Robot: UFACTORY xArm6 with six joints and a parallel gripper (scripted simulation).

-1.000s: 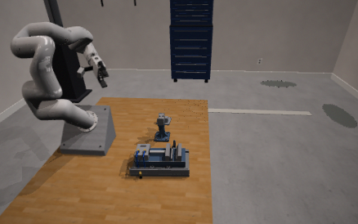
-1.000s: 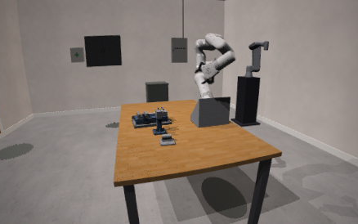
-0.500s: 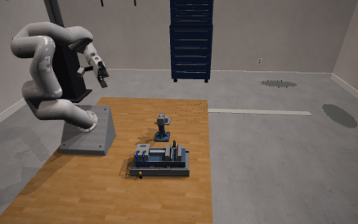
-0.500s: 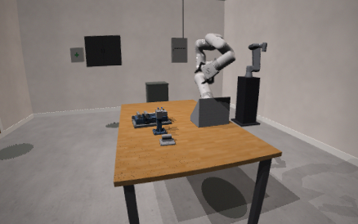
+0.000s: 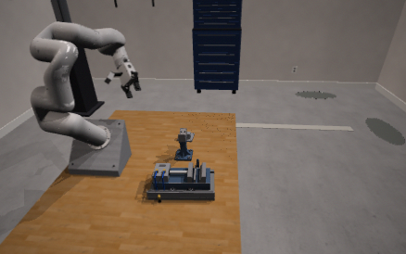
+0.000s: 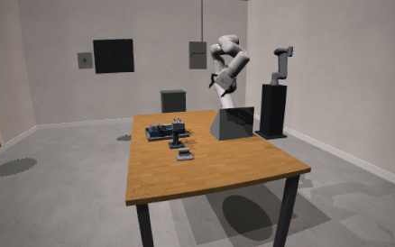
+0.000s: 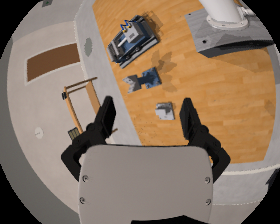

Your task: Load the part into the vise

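My gripper is now 330 mm above the part, 230 mm short of it and 130 mm to the right of it. The rest, counted from my hand: air cylinder: 280 mm to the right, 270 mm below, 210 mm ahead; then air cylinder rod: 280 mm ahead, 270 mm to the right, 270 mm below.
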